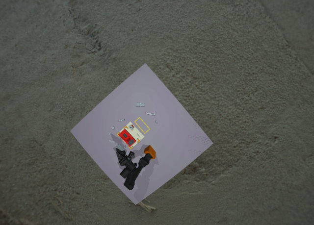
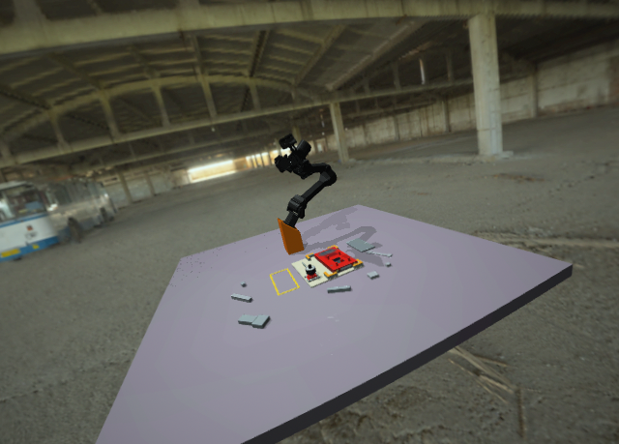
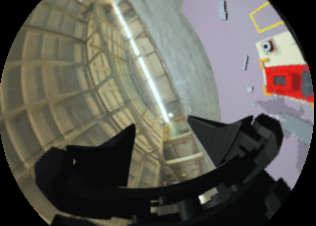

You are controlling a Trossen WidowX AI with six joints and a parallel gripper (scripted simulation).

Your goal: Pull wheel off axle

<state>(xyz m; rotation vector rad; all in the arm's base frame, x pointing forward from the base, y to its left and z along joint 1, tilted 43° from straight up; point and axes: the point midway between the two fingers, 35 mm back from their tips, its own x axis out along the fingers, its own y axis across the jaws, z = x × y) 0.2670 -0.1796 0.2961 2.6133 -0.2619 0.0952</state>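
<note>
My gripper tip is now 44 cm above the grey wheel, 7 cm to the left of it and 7 cm short of it.
</note>
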